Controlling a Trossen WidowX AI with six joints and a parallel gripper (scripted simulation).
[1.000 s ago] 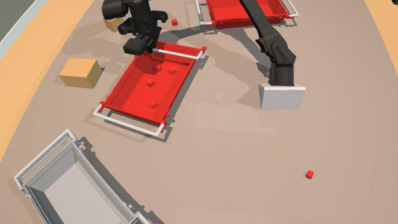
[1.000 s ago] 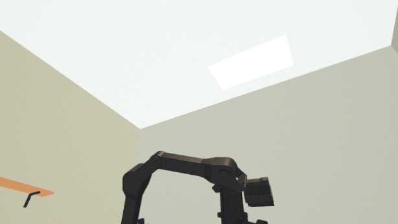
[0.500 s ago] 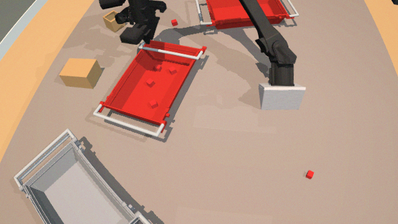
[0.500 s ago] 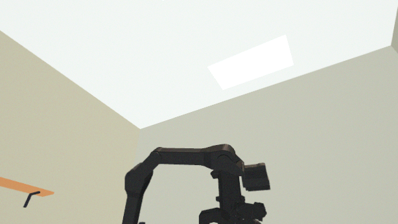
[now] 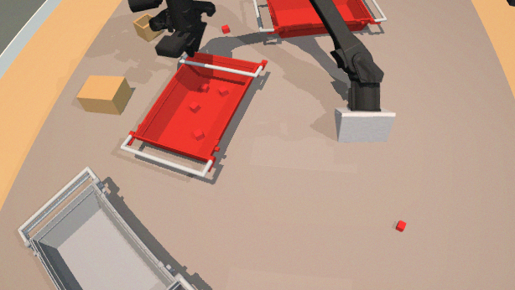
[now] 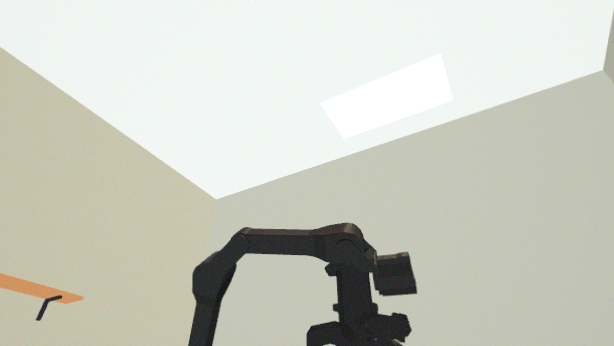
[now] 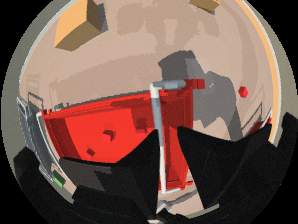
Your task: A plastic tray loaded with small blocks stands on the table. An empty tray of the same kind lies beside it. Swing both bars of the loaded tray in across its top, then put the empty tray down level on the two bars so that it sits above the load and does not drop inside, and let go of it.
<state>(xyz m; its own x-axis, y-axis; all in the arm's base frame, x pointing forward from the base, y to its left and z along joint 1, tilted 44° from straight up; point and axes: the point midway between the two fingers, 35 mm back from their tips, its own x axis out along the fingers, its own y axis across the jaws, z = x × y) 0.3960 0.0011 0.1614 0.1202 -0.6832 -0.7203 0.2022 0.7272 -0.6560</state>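
The red tray lies 28 cm behind my gripper tip, 28 cm to the right of it and 4 cm below it. From my gripper tip the other things lie so: small red cube 49 cm behind, 35 cm to the left, 8 cm below.
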